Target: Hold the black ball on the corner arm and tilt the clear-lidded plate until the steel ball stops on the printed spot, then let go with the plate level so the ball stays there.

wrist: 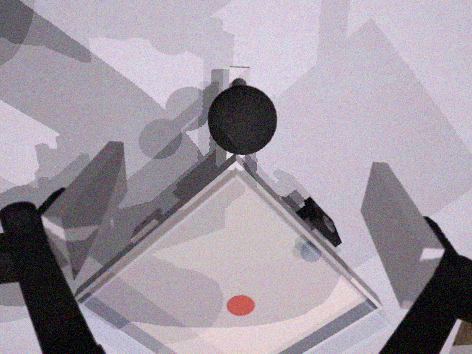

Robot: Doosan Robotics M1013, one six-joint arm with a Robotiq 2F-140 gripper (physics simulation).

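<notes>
The black ball point(242, 119) stands at the top centre of the wrist view, at the near corner of the clear-lidded plate point(160, 235). The plate shows as a diamond, its lower part cut off by the view's edge. The steel ball point(310, 251) shows blurred under the lid, against the right-hand upper wall. The printed spot point(240, 305) is red and lies lower left of the steel ball, well apart from it. My gripper point(245, 177) is wide open, with one finger on each side of the plate and nothing between the pads. The black ball is beyond the fingertips, untouched.
A small black block point(320, 221) sits outside the plate's upper right wall. Grey shadows fall across the pale surface on the left and upper right. A brown edge point(463, 334) shows at the lower right.
</notes>
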